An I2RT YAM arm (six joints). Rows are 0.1 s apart.
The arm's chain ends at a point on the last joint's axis. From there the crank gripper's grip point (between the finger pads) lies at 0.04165 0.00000 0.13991 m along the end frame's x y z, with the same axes.
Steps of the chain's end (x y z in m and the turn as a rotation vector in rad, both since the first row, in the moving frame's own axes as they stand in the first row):
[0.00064 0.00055 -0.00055 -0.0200 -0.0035 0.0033]
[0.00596 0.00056 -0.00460 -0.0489 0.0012 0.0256]
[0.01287 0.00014 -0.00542 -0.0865 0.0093 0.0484]
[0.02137 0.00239 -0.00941 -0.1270 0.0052 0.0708]
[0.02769 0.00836 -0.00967 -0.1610 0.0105 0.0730]
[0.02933 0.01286 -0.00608 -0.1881 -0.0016 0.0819]
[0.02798 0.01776 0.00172 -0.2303 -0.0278 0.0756]
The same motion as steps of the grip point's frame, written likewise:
[0.00015 0.00349 -0.00043 -0.0200 -0.0035 0.0033]
[0.00603 0.00846 -0.00484 -0.0489 0.0012 0.0256]
[0.01383 0.01425 -0.00642 -0.0865 0.0093 0.0484]
[0.02136 0.02305 -0.01094 -0.1270 0.0052 0.0708]
[0.02822 0.03381 -0.01217 -0.1610 0.0105 0.0730]
[0.02789 0.04238 -0.00880 -0.1881 -0.0016 0.0819]
[0.02278 0.05277 -0.00124 -0.2303 -0.0278 0.0756]

